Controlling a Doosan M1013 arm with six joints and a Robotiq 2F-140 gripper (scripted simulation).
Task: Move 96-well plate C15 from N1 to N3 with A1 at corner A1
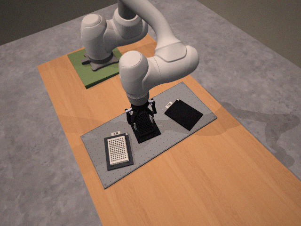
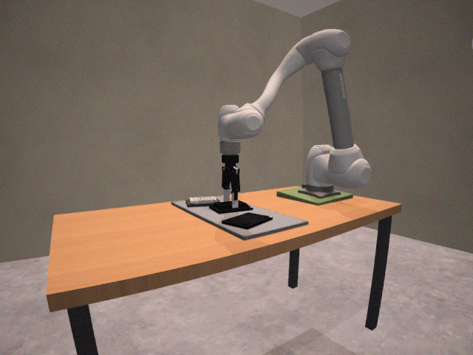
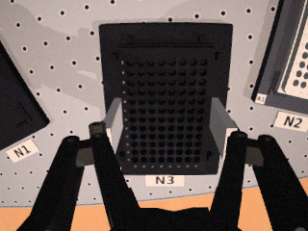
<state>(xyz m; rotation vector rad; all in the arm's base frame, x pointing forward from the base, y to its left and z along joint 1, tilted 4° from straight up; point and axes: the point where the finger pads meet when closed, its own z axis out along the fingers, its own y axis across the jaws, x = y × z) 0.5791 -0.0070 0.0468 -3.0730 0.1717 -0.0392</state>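
Now: hand 2 cm above the black 96-well plate C15. From my hand the other things lie so: N3 label: 10 cm behind, 1 cm to the left, 4 cm below; black landing nest N3: 4 cm below; white 96-well plate C51: 6 cm ahead, 17 cm to the right, 2 cm below.
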